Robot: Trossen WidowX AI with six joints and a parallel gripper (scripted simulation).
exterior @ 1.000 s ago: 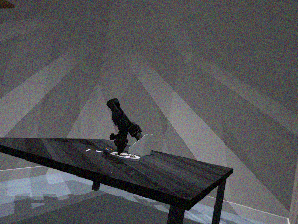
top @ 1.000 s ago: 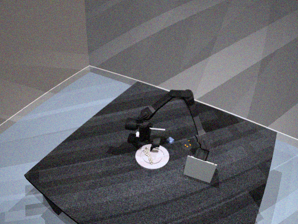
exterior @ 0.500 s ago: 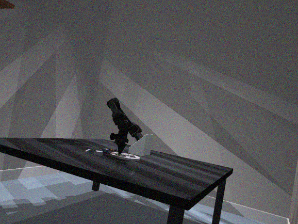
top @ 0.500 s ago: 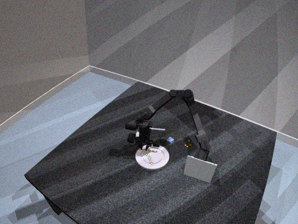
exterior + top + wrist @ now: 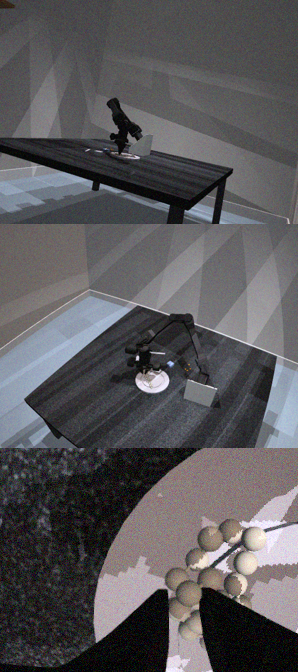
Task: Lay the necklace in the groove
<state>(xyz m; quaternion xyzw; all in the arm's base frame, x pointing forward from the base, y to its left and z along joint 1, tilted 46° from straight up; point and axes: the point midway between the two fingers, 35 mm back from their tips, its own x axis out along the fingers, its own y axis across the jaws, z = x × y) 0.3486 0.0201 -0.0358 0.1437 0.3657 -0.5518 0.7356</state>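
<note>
My gripper tip is now 60 mm past the round white bead board, 10 mm to the right of it and 10 mm above it. Round my gripper tip: small white block: 100 mm ahead, 90 mm to the right, 10 mm below; then small blue cube: 170 mm to the right, 90 mm behind, 10 mm below; then thin white stick: 220 mm to the right, 50 mm ahead, 20 mm below.
</note>
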